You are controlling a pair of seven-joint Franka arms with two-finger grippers.
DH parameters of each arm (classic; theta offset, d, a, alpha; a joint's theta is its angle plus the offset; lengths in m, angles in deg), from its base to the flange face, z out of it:
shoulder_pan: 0 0.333 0 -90
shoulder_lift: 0 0 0 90
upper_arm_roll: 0 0.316 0.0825 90
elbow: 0 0 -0.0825 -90
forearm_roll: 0 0.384 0 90
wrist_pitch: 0 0 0.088 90
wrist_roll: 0 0.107 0 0
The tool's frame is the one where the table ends.
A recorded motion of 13 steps. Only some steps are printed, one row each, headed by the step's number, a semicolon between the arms.
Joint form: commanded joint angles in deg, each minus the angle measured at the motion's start. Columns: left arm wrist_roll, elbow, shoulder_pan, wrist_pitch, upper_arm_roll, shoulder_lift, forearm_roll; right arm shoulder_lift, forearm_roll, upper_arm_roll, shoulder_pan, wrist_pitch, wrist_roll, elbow.
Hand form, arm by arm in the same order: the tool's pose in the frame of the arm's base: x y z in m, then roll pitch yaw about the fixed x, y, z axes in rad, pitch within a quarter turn. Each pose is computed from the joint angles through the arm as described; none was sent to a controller.
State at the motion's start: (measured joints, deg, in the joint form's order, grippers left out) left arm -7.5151 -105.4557 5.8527 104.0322 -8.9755 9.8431 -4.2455; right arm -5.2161 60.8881 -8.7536 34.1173 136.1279 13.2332 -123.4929
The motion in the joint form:
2: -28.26 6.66 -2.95 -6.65 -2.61 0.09 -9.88; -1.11 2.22 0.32 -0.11 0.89 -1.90 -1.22
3: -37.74 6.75 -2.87 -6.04 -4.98 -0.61 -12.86; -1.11 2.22 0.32 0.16 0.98 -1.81 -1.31
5: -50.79 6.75 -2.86 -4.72 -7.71 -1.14 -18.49; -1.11 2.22 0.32 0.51 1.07 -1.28 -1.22
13: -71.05 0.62 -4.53 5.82 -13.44 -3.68 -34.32; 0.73 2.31 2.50 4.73 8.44 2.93 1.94
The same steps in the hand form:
2: 0.5824 -0.1059 0.4681 3.0369 0.3210 0.5114; 0.4884 0.2402 0.4765 -2.2424 0.2004 -0.3863
3: 0.5771 -0.1324 0.4790 3.0362 0.3561 0.6463; 0.4871 0.2422 0.4758 -2.2437 0.2018 -0.3840
5: 0.5706 -0.1664 0.4903 3.0441 0.4407 0.8492; 0.4860 0.2451 0.4766 -2.2436 0.2070 -0.3848
13: 0.5413 -0.2479 0.4899 3.0984 0.6699 1.2318; 0.4789 0.2945 0.4939 -2.2243 0.1685 -0.4179

